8 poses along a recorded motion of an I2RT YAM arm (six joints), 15 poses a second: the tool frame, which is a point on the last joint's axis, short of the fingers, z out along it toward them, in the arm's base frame.
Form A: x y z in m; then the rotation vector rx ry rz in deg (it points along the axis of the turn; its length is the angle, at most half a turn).
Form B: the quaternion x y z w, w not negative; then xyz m. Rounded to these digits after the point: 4 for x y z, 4 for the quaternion.
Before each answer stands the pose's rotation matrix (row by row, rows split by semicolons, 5 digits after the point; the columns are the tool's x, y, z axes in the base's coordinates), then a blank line. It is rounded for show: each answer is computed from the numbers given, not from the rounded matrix.
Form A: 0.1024 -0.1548 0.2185 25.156 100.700 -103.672
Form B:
-0.78184 0.60407 0.15439; -0.17189 0.02919 -0.98468; -0.59932 -0.79640 0.08101

0.1643 0.6577 -0.6771 0.2865 0.1024 -0.1548 0.2185
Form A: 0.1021 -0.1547 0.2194 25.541 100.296 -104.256
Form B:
-0.78221 0.60566 0.14604; -0.16937 0.01885 -0.98537; -0.59955 -0.79550 0.08783

0.1667 0.6545 -0.6803 0.2848 0.1021 -0.1547 0.2194
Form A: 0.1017 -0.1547 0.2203 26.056 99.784 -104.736
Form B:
-0.78078 0.60946 0.13763; -0.16696 0.00874 -0.98592; -0.60209 -0.79277 0.09493

0.1700 0.6509 -0.6832 0.2841 0.1017 -0.1547 0.2203
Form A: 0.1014 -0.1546 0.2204 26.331 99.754 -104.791
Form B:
-0.78023 0.61092 0.13423; -0.16414 0.00711 -0.98641; -0.60357 -0.79166 0.09473

0.1717 0.6505 -0.6833 0.2836 0.1014 -0.1546 0.2204
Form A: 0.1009 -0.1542 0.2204 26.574 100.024 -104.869
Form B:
-0.78195 0.60965 0.12993; -0.15860 0.00699 -0.98732; -0.60282 -0.79264 0.09122

0.1731 0.6515 -0.6830 0.2812 0.1009 -0.1542 0.2204
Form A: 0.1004 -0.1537 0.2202 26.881 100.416 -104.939
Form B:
-0.78424 0.60783 0.12458; -0.15122 0.00749 -0.98847; -0.60175 -0.79403 0.08605

0.1748 0.6530 -0.6824 0.2781 0.1004 -0.1537 0.2202
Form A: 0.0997 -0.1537 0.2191 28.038 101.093 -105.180
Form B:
-0.78713 0.60737 0.10737; -0.13134 0.00502 -0.99132; -0.60264 -0.79441 0.07582

0.1817 0.6550 -0.6815 0.2710 0.0997 -0.1537 0.2191
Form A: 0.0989 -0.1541 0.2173 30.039 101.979 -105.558
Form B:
-0.78945 0.60873 0.07886; -0.09980 -0.00053 -0.99501; -0.60565 -0.79338 0.06117

0.1936 0.6572 -0.6803 0.2604 0.0989 -0.1541 0.2173
